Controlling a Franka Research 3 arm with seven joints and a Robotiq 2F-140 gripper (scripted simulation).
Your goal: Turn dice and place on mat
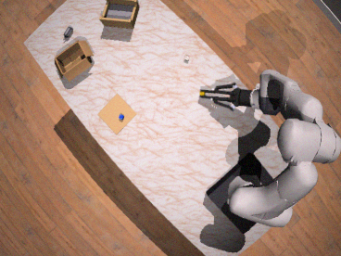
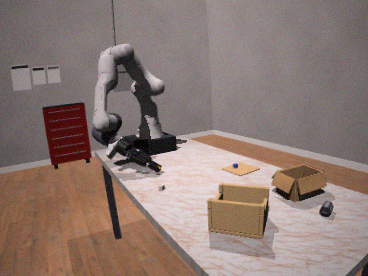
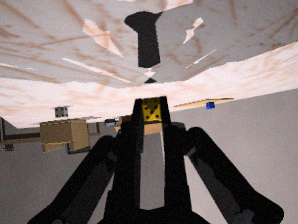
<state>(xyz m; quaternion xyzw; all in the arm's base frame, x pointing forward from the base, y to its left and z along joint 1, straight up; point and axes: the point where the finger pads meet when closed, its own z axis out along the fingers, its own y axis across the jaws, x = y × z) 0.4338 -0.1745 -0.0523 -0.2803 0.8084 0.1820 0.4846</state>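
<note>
Now: the yellow die 20 mm ahead of my hand, 10 mm to the left of it and 10 mm below it. Round my hand: white die 190 mm ahead, 50 mm to the right, 30 mm below; then blue die 190 mm ahead, 370 mm to the left, 30 mm below; then tan mat 220 mm ahead, 380 mm to the left, 40 mm below.
</note>
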